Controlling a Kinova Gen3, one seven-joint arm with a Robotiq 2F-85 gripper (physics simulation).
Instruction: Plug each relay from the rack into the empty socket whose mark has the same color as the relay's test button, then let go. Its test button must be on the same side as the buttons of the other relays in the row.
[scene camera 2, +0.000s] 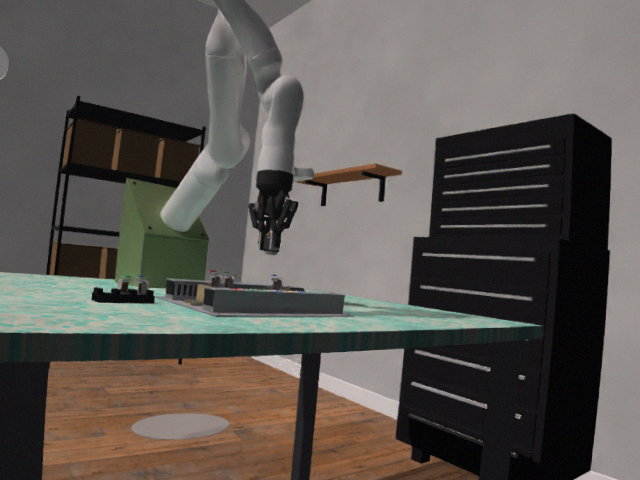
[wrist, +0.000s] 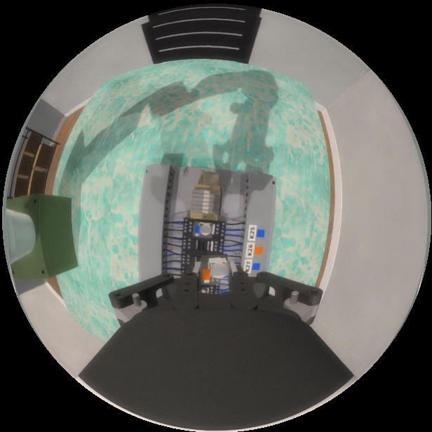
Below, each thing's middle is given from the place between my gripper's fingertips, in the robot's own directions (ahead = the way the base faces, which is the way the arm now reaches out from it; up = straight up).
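There is the orange-button relay (wrist: 214, 269), which is 10 mm above my hand and 10 mm to the left of it.
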